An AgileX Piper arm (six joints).
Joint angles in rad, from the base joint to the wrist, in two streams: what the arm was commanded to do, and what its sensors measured. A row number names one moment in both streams.
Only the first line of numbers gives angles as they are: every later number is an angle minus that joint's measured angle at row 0.
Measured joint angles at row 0:
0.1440 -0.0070 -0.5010 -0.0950 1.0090 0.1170
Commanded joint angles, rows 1 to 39:
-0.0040 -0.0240 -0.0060 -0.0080 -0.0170 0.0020
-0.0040 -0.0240 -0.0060 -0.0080 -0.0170 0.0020
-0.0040 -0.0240 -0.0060 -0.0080 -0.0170 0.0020
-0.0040 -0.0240 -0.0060 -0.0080 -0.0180 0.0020
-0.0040 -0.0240 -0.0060 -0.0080 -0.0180 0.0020
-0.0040 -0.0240 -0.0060 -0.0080 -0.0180 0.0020
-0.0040 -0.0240 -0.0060 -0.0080 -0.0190 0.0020
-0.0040 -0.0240 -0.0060 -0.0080 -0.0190 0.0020
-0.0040 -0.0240 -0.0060 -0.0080 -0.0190 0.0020
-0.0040 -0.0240 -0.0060 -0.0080 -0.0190 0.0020
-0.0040 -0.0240 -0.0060 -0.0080 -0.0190 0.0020
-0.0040 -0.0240 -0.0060 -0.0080 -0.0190 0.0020
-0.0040 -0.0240 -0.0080 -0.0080 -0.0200 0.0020
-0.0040 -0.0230 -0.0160 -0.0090 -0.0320 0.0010
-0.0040 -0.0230 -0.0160 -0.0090 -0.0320 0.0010
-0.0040 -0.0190 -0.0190 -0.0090 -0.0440 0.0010
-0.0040 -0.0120 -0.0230 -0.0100 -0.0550 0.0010
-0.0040 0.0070 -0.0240 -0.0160 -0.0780 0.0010
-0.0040 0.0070 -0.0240 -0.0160 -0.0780 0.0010
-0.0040 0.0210 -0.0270 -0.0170 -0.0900 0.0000
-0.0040 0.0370 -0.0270 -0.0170 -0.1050 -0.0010
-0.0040 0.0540 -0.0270 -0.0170 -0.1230 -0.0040
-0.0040 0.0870 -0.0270 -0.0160 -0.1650 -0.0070
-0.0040 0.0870 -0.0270 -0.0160 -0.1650 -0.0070
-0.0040 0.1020 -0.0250 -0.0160 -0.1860 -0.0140
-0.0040 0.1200 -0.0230 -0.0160 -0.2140 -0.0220
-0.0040 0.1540 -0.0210 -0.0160 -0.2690 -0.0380
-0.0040 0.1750 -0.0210 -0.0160 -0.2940 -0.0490
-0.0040 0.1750 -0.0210 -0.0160 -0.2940 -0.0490
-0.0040 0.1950 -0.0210 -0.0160 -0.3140 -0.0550
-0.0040 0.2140 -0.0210 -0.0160 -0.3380 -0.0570
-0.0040 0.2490 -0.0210 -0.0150 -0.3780 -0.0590
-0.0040 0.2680 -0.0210 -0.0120 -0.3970 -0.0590
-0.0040 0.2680 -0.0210 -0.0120 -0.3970 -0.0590
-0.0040 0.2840 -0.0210 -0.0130 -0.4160 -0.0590
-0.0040 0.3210 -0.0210 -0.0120 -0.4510 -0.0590
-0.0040 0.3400 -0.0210 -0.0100 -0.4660 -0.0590
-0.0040 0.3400 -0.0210 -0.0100 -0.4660 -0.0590
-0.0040 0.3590 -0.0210 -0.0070 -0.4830 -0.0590
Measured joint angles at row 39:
-0.0010 0.3170 -0.0180 -0.0080 -0.4200 -0.0500
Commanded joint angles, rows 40 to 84:
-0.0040 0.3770 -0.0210 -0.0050 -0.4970 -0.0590
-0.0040 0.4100 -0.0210 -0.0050 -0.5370 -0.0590
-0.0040 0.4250 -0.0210 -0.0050 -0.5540 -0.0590
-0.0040 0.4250 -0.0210 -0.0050 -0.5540 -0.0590
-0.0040 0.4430 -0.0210 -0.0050 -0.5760 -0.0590
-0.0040 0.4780 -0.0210 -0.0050 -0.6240 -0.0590
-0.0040 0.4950 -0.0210 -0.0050 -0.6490 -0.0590
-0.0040 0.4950 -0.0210 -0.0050 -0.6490 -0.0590
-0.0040 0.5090 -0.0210 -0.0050 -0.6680 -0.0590
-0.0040 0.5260 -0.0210 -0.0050 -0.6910 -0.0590
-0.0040 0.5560 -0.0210 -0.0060 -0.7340 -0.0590
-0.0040 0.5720 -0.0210 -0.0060 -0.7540 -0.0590
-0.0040 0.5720 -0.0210 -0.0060 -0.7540 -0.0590
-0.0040 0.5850 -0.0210 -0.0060 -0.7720 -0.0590
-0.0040 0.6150 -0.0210 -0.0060 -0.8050 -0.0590
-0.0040 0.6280 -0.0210 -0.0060 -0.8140 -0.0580
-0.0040 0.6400 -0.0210 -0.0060 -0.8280 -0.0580
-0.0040 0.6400 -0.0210 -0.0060 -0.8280 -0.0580
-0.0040 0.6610 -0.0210 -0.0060 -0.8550 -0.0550
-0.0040 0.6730 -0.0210 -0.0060 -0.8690 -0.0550
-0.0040 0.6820 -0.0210 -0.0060 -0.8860 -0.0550
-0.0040 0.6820 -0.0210 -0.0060 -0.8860 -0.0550
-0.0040 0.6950 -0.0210 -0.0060 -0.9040 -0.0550
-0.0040 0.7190 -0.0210 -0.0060 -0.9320 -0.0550
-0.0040 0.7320 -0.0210 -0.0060 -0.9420 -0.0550
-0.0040 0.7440 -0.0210 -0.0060 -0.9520 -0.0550
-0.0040 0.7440 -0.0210 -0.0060 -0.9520 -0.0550
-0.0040 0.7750 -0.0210 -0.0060 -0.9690 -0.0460
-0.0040 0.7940 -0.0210 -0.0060 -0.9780 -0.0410
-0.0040 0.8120 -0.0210 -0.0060 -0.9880 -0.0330
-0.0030 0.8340 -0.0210 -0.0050 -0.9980 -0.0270
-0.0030 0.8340 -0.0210 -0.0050 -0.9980 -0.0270
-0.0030 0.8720 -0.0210 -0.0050 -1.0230 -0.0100
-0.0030 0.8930 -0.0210 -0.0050 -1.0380 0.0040
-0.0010 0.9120 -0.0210 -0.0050 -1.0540 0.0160
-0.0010 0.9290 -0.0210 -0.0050 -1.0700 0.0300
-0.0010 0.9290 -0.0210 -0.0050 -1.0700 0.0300
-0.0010 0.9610 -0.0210 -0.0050 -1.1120 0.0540
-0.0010 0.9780 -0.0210 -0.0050 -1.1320 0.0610
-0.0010 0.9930 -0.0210 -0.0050 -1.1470 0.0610
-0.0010 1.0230 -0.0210 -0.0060 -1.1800 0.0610
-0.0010 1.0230 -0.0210 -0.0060 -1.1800 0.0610
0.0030 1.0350 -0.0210 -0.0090 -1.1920 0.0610
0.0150 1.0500 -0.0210 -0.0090 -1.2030 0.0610
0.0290 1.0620 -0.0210 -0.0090 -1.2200 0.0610
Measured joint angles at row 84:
0.0060 1.0360 -0.0180 -0.0060 -1.1680 0.0540
